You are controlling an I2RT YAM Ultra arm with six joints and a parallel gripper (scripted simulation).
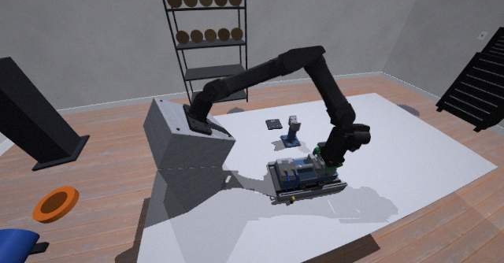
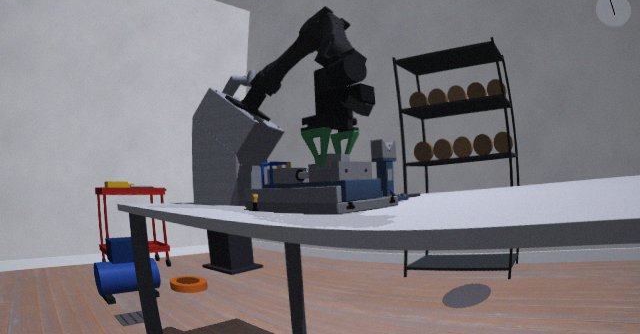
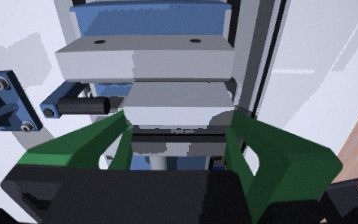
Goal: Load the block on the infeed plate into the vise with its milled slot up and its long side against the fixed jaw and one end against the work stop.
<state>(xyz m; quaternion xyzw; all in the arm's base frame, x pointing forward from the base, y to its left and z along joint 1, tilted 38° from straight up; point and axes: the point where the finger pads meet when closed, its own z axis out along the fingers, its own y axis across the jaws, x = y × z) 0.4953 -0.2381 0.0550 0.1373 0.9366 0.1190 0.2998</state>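
The part lies 1 cm above my hand. From my hand the other things lie so: work stop 2 cm ahead, 6 cm to the left, 1 cm below; then fixed jaw 4 cm ahead, 1 cm to the left, 2 cm below; then moving jaw 2 cm behind, 3 cm to the left, 2 cm below.
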